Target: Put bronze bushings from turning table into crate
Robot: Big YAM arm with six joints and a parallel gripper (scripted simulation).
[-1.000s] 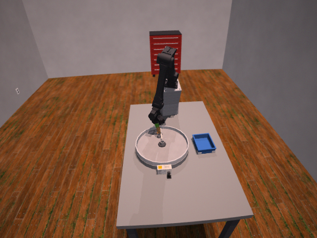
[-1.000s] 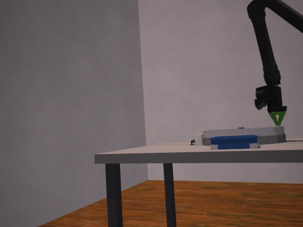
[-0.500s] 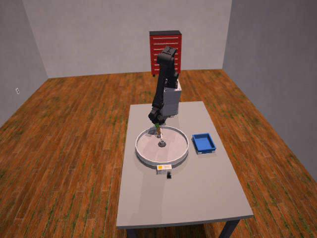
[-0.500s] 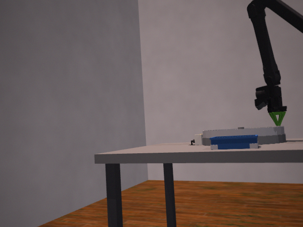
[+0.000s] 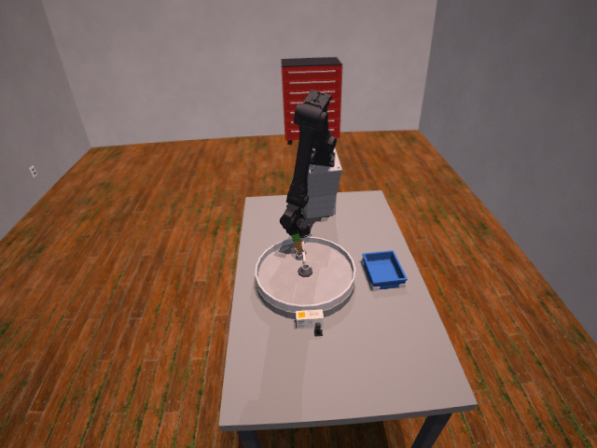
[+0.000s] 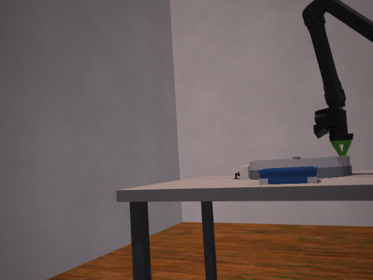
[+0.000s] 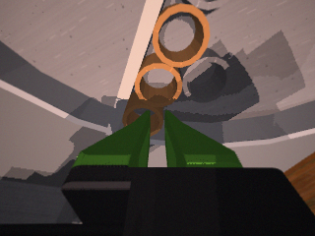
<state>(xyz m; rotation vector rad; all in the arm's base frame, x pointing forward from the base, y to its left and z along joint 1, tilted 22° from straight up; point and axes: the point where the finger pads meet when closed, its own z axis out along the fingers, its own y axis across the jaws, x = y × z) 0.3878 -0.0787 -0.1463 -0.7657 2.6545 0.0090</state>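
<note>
The blue crate is 40 cm to the left of my hand, 10 cm ahead of it and 6 cm below it. Round my hand: turning table (17 cm ahead, 6 cm to the left, 3 cm below).
</note>
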